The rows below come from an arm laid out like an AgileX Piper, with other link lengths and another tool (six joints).
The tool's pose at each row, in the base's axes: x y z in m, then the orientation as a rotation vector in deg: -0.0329 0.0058 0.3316 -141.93 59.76 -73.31; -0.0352 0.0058 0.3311 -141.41 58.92 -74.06; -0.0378 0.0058 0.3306 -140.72 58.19 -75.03; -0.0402 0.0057 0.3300 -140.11 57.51 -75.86; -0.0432 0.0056 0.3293 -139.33 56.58 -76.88; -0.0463 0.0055 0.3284 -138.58 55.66 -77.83; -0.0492 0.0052 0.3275 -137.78 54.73 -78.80
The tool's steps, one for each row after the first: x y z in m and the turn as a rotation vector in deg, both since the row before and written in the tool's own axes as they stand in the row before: -0.0012 0.0014 -0.0015 0.76 0.39 -0.22; -0.0013 0.0015 -0.0017 0.79 0.57 -0.14; -0.0012 0.0015 -0.0015 0.72 0.48 -0.14; -0.0015 0.0018 -0.0020 0.95 0.59 -0.19; -0.0017 0.0019 -0.0020 0.92 0.54 -0.20; -0.0015 0.0019 -0.0018 0.95 0.57 -0.18
